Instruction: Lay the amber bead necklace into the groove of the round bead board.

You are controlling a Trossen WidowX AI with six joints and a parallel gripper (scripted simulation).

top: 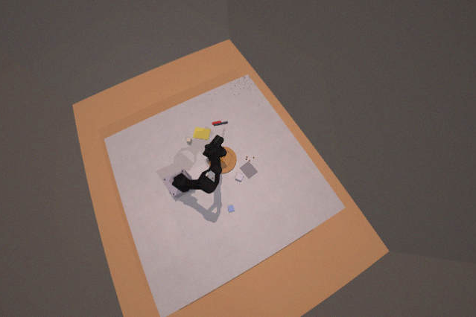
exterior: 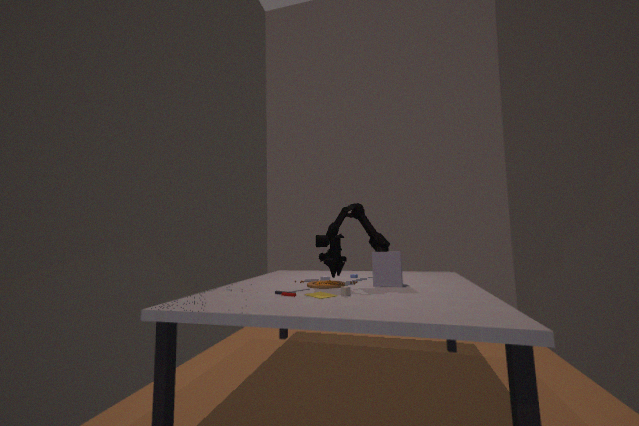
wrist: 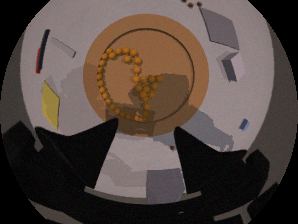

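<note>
The round bead board is 60 mm ahead of my gripper tip and 40 mm below it. Round my gripper tip: cream cube (80 mm behind, 250 mm to the left, 30 mm below); then thin grey bar (160 mm ahead, 170 mm to the left, 40 mm below); then grey square plate (170 mm ahead, 160 mm to the right, 40 mm below).
</note>
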